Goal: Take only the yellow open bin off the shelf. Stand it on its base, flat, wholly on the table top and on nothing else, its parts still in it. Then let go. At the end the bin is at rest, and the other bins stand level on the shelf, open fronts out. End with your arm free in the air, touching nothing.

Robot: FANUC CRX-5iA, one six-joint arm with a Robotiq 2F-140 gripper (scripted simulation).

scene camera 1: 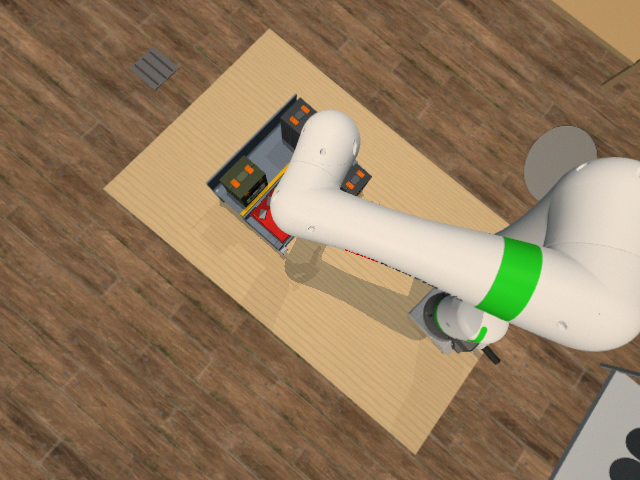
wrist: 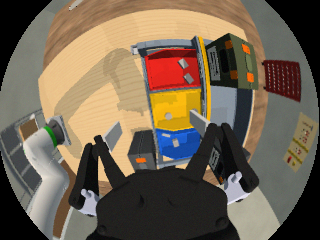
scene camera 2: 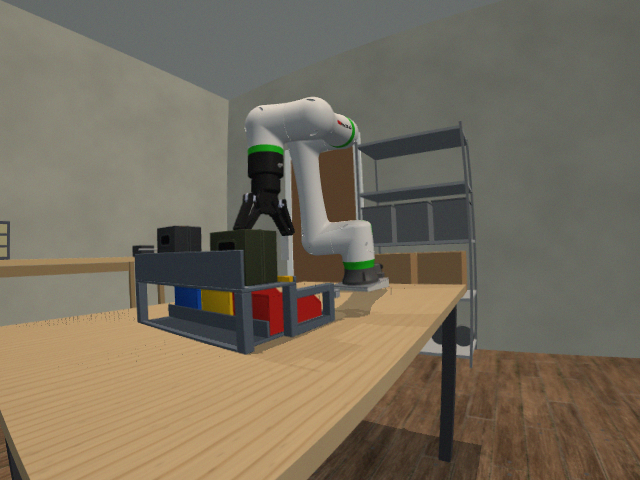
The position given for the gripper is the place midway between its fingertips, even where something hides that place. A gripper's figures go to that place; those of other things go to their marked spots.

Scene:
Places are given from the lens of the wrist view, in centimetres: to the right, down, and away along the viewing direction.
gripper (wrist: 154, 121): -1, 0, 18
yellow open bin (wrist: 178, 105): 7, -5, 30
red bin (wrist: 164, 71): 2, -15, 26
blue bin (wrist: 188, 143): 12, 9, 36
olive box (wrist: 231, 60): 12, -10, 9
The marked spots on the yellow open bin and the olive box are 22 cm apart.

